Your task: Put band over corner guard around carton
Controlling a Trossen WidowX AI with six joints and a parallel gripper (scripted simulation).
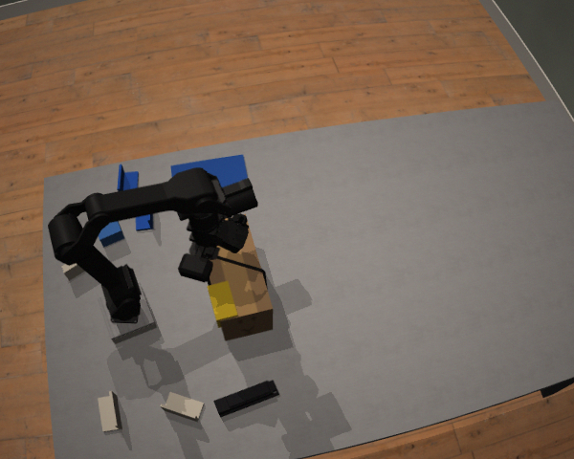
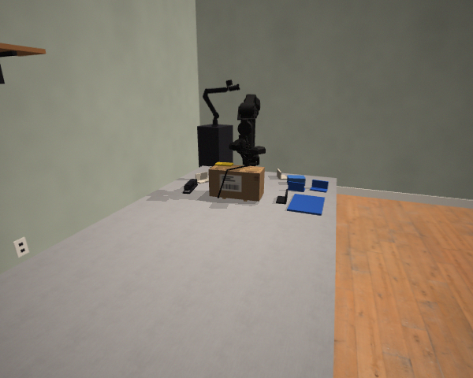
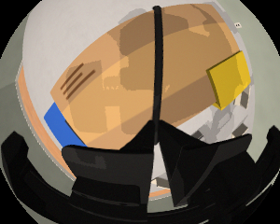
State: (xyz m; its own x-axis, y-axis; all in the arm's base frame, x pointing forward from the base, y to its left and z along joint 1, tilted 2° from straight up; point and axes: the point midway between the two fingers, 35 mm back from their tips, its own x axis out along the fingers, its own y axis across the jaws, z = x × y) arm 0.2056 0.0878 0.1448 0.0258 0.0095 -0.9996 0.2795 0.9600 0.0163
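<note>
Right now my hand is 20 mm short of the yellow corner guard, 110 mm to the left of it and 40 mm above it. The rest, counted from my hand: black bracket: 20 mm behind, 180 mm to the left, 160 mm below; then brown carton: 50 mm ahead, 20 mm to the right, 100 mm below; then blue bracket: 190 mm behind, 190 mm to the left, 160 mm below.
</note>
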